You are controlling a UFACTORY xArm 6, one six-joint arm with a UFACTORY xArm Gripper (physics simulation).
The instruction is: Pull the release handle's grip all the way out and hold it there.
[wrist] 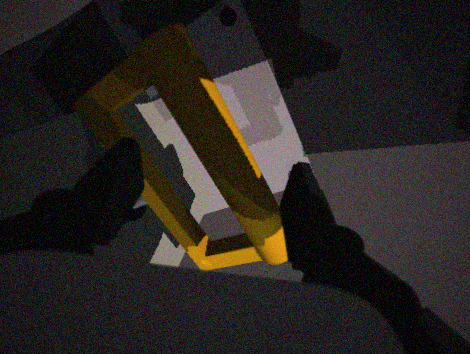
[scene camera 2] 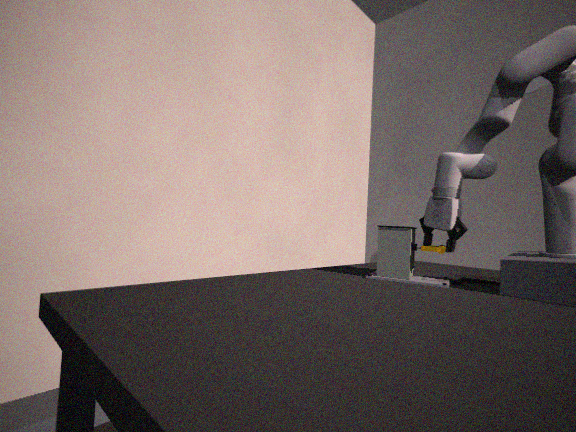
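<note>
The release handle's yellow grip (scene camera 2: pixel 433 249) (wrist: pixel 200 120) is a long open loop. It sticks out level from the right side of an upright grey-green housing (scene camera 2: pixel 395 252), with a short dark gap between them. My gripper (scene camera 2: pixel 439 247) (wrist: pixel 214 174) points down over the grip, with one black finger on each side of it. In the wrist view the right finger touches the thick rounded bar and the left finger lies against the thinner bar, so the gripper is shut on the grip, its fingers wide apart. The left contact is dark and partly hidden.
The housing stands on a pale base plate (scene camera 2: pixel 435 282) (wrist: pixel 287 145) that extends below the grip. The dark table (scene camera 2: pixel 300 350) stretches toward the camera. The robot's grey pedestal (scene camera 2: pixel 535 280) stands at the right, and a pale wall (scene camera 2: pixel 200 150) rises at the left.
</note>
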